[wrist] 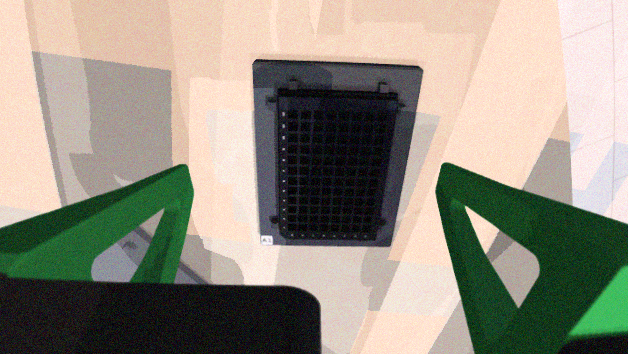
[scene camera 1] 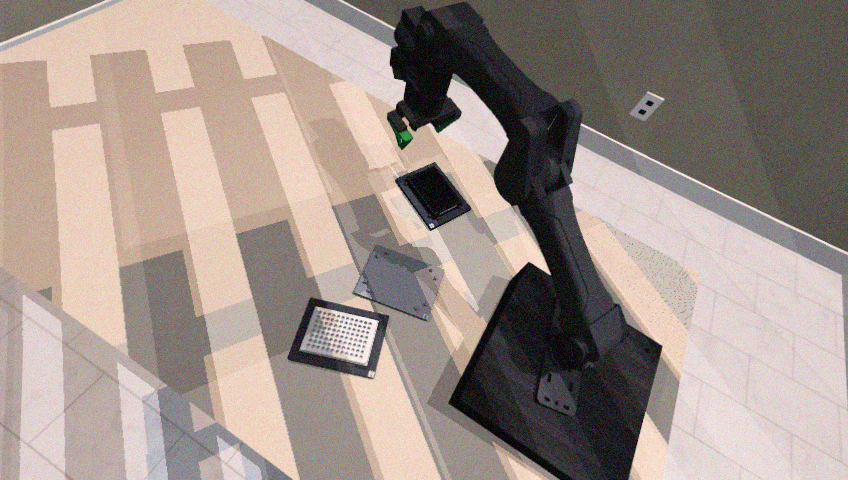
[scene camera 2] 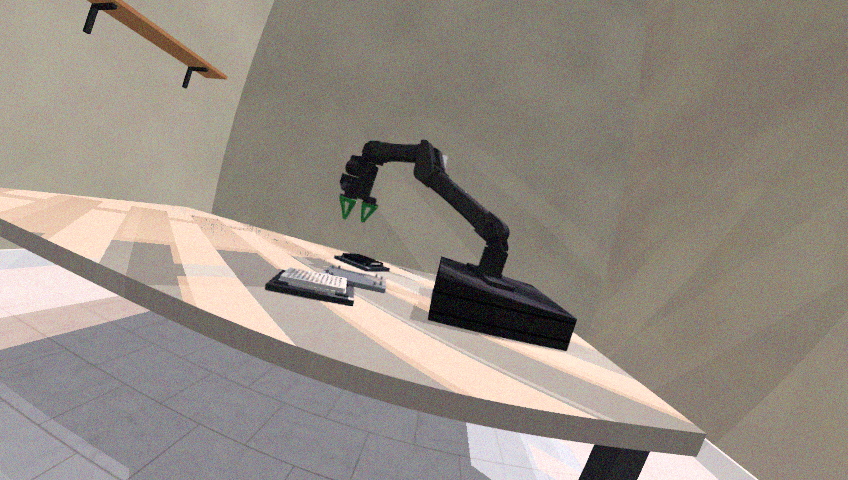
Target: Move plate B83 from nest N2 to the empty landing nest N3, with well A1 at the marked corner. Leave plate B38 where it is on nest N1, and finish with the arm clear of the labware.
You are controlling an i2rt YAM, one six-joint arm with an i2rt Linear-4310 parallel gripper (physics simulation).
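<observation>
A black well plate (scene camera 1: 437, 189) (scene camera 2: 364, 259) (wrist: 332, 165), B83 by the task, sits on dark nest N2 (scene camera 1: 429, 220) (wrist: 265, 150). The nest's A1 tag (wrist: 266, 240) is at its lower left corner in the wrist view. My gripper (scene camera 1: 421, 139) (scene camera 2: 354, 219) (wrist: 314, 177) is open, points down and hangs well above the black plate, its fingers apart on either side in the wrist view. The grey nest N3 (scene camera 1: 395, 284) (scene camera 2: 363, 280) is empty, with small posts. White plate B38 (scene camera 1: 340, 336) (scene camera 2: 312, 279) sits on dark nest N1 (scene camera 1: 297, 350) (scene camera 2: 285, 289).
Nest N3 lies between the other two nests, close to N1. The arm's black base block (scene camera 1: 493, 380) (scene camera 2: 499, 306) stands to the right of the nests. Striped light and shadow cover the table (scene camera 1: 249, 380) (scene camera 2: 416, 362). A wooden shelf (scene camera 2: 157, 35) is on the far wall.
</observation>
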